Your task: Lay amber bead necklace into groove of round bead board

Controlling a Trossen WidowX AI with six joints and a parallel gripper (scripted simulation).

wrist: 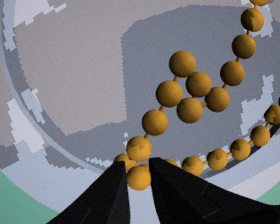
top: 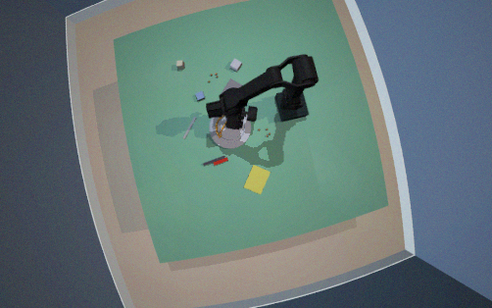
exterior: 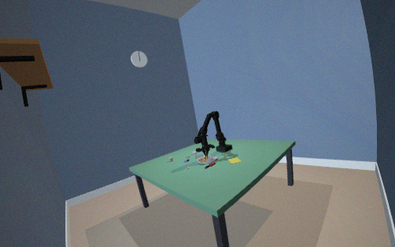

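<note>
Now: the round grey bead board 30 mm ahead of my gripper tip, 50 mm to the left of it and 10 mm below it. From my gripper tip the other things lie so: blue block: 170 mm ahead, 110 mm to the right, 10 mm below; red-handled tool: 100 mm ahead, 210 mm to the left, 10 mm below; grey plate: 20 mm ahead, 130 mm to the right, 20 mm below.
</note>
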